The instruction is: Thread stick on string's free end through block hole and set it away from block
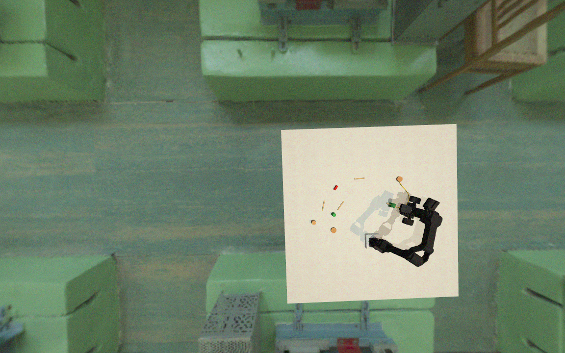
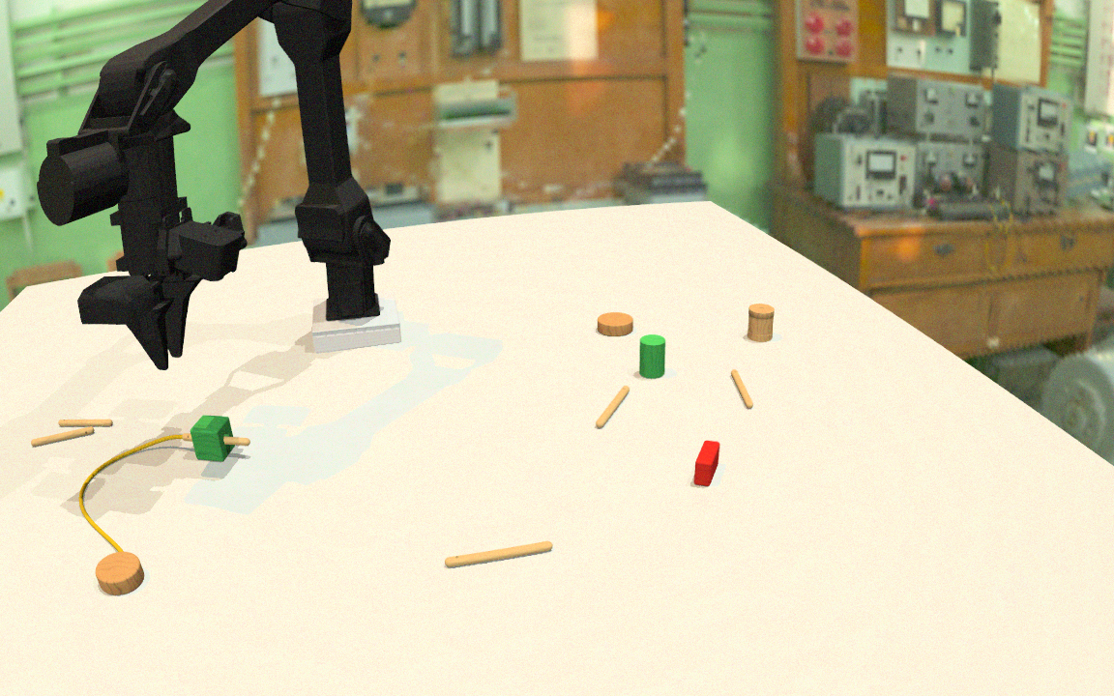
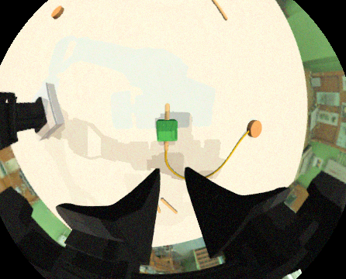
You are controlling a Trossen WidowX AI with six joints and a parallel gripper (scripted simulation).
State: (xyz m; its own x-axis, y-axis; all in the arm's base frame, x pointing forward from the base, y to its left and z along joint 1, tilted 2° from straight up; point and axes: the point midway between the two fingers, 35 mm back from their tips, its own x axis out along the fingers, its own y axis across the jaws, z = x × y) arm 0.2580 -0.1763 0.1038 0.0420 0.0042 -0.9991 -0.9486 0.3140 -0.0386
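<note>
My gripper tip is now 1 cm short of the green block, 3 cm to the right of it and 8 cm above it. The rest, counted from my gripper tip: round wooden button (20 cm ahead, 3 cm to the right, 8 cm below); green cylinder (5 cm behind, 46 cm to the left, 7 cm below); thin wooden stick (2 cm to the left, 8 cm below).
</note>
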